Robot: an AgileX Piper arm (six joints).
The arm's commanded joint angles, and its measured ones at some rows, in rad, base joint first. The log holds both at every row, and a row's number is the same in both.
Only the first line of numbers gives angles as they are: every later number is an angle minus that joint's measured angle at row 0.
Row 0, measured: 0.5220 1.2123 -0.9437 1.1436 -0.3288 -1.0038
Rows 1 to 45, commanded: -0.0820 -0.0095 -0.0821 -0.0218 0.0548 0.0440; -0.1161 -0.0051 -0.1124 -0.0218 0.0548 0.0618; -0.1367 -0.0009 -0.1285 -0.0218 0.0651 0.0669; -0.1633 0.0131 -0.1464 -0.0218 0.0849 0.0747; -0.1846 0.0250 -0.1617 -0.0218 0.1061 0.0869; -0.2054 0.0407 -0.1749 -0.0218 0.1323 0.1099; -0.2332 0.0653 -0.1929 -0.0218 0.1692 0.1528; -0.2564 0.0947 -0.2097 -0.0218 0.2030 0.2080; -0.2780 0.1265 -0.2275 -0.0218 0.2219 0.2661; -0.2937 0.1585 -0.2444 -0.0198 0.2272 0.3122; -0.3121 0.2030 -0.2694 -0.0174 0.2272 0.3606; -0.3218 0.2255 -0.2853 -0.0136 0.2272 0.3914; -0.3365 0.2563 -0.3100 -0.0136 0.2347 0.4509; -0.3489 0.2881 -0.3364 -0.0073 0.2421 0.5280; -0.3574 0.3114 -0.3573 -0.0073 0.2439 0.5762; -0.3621 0.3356 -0.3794 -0.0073 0.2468 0.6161; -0.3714 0.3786 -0.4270 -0.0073 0.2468 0.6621; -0.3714 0.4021 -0.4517 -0.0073 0.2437 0.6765; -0.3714 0.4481 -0.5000 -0.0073 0.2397 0.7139; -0.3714 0.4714 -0.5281 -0.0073 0.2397 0.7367; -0.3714 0.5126 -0.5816 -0.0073 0.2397 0.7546; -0.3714 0.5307 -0.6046 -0.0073 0.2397 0.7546; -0.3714 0.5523 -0.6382 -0.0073 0.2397 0.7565; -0.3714 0.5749 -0.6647 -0.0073 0.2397 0.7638; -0.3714 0.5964 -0.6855 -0.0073 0.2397 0.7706; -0.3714 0.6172 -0.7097 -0.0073 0.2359 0.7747; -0.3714 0.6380 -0.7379 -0.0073 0.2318 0.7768; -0.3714 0.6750 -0.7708 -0.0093 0.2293 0.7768; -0.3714 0.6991 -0.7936 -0.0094 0.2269 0.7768; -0.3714 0.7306 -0.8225 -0.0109 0.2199 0.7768; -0.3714 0.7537 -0.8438 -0.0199 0.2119 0.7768; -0.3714 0.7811 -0.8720 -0.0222 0.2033 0.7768; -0.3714 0.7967 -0.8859 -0.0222 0.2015 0.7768; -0.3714 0.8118 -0.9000 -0.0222 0.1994 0.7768; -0.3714 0.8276 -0.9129 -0.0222 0.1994 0.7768; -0.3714 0.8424 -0.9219 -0.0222 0.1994 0.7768; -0.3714 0.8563 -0.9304 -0.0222 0.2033 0.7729; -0.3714 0.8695 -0.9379 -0.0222 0.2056 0.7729; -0.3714 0.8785 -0.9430 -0.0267 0.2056 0.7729; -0.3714 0.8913 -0.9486 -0.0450 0.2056 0.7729; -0.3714 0.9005 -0.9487 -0.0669 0.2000 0.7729; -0.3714 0.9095 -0.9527 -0.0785 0.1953 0.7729; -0.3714 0.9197 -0.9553 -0.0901 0.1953 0.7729; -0.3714 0.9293 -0.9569 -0.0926 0.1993 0.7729; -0.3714 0.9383 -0.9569 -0.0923 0.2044 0.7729
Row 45, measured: -0.3657 0.9141 -0.9411 -0.0599 0.2159 0.7721
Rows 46 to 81, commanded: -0.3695 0.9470 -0.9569 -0.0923 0.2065 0.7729; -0.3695 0.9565 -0.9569 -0.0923 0.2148 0.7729; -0.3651 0.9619 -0.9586 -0.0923 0.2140 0.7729; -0.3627 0.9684 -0.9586 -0.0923 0.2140 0.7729; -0.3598 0.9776 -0.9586 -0.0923 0.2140 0.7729; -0.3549 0.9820 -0.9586 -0.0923 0.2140 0.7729; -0.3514 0.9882 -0.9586 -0.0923 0.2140 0.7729; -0.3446 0.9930 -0.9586 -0.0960 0.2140 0.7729; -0.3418 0.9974 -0.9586 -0.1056 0.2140 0.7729; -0.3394 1.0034 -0.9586 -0.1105 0.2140 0.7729; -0.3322 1.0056 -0.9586 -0.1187 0.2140 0.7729; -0.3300 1.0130 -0.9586 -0.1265 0.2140 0.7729; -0.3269 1.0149 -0.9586 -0.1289 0.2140 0.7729; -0.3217 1.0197 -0.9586 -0.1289 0.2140 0.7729; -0.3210 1.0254 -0.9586 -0.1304 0.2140 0.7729; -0.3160 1.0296 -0.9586 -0.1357 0.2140 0.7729; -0.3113 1.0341 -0.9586 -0.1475 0.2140 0.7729; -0.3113 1.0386 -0.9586 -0.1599 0.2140 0.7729; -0.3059 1.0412 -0.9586 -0.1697 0.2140 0.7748; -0.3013 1.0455 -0.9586 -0.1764 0.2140 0.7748; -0.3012 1.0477 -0.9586 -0.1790 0.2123 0.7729; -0.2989 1.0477 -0.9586 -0.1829 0.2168 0.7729; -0.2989 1.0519 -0.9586 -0.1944 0.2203 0.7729; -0.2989 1.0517 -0.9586 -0.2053 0.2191 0.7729; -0.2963 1.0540 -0.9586 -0.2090 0.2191 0.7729; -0.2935 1.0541 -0.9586 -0.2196 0.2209 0.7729; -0.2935 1.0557 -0.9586 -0.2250 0.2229 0.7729; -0.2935 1.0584 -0.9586 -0.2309 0.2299 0.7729; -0.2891 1.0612 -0.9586 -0.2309 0.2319 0.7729; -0.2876 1.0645 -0.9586 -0.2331 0.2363 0.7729; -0.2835 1.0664 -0.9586 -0.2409 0.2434 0.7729; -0.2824 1.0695 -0.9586 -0.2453 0.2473 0.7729; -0.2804 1.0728 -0.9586 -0.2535 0.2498 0.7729; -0.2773 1.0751 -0.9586 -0.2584 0.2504 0.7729; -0.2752 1.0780 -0.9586 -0.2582 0.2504 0.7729; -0.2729 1.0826 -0.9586 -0.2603 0.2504 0.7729
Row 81, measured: -0.2831 1.0752 -0.9497 -0.2367 0.2413 0.7721
